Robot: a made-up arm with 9 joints. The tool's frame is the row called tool.
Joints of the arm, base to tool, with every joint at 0 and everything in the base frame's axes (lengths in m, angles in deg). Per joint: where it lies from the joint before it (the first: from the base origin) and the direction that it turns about. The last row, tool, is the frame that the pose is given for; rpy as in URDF.
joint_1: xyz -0.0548 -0.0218 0.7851 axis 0 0 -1
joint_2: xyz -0.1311 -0.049 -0.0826 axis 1 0 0
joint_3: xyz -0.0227 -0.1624 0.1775 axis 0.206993 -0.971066 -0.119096
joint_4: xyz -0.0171 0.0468 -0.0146 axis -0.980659 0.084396 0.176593
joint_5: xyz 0.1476 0.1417 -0.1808 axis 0 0 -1
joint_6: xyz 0.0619 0.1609 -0.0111 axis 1 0 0
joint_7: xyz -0.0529 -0.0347 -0.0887 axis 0 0 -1
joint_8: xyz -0.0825 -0.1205 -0.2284 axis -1 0 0
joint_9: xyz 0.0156 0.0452 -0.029 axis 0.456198 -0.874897 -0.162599
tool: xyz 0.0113 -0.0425 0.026 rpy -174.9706 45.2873 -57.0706
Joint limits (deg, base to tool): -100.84..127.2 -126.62..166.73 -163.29..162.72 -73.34..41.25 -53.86..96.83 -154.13..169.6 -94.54..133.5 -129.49..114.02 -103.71..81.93
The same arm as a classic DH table. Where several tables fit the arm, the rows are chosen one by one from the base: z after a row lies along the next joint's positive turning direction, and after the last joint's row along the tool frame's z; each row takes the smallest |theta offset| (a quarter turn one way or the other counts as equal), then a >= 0, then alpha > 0; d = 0 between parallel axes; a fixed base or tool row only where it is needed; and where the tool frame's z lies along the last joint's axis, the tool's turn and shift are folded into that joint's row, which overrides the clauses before.
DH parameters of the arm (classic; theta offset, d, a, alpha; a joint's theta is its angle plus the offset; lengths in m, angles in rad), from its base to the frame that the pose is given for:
base (fixed): 0.3786 0 -0.059 3.1416
joint_1: -1.1922 -0.7025 -0.049 -1.5708
joint_2: -1.4488 -0.1833 -0.1959 1.3623
joint_3: -0.1742 0.0967 0.0212 1.8818
joint_4: -1.5013 -0.133 0.1538 -1.7483
joint_5: -0.0858 0.1677 0.1609 -1.5708
joint_6: 0 0.009 -0.0347 1.5708
joint_7: 0 0.3171 -0.1205 1.5708
joint_8: 1.387 0.0468 0.0368 -2.0445
joint_9: 1.5119 -0.0299 -0.0088 2.2013
tool (fixed): 1.5198 -0.0407 0 0
Joint limits (rad, base to tool): -1.76..2.2201 -2.2099..2.91 -2.8499..2.84 -1.28..0.7199 -0.94..1.69 -2.6901..2.9601 -1.65..2.33 -2.26..1.99 -1.8101..1.4299

